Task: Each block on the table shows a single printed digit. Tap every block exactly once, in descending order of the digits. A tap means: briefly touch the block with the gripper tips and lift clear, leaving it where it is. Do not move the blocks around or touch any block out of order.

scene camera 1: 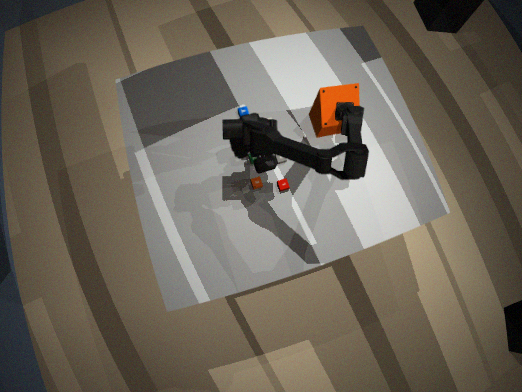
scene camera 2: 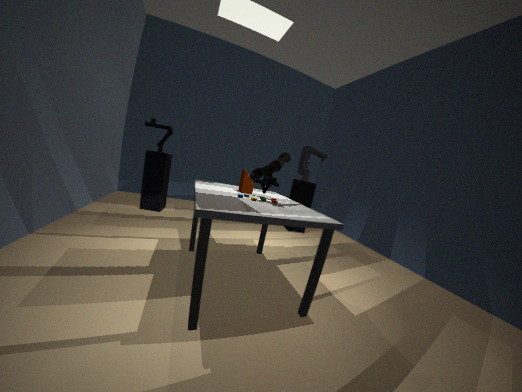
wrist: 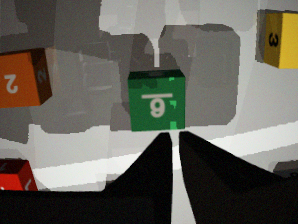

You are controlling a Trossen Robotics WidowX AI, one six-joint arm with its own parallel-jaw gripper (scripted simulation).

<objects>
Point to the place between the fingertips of my gripper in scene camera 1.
At 256, 151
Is my gripper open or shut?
Shut.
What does my gripper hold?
Nothing.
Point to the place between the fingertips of my gripper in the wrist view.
At 173, 141
</objects>
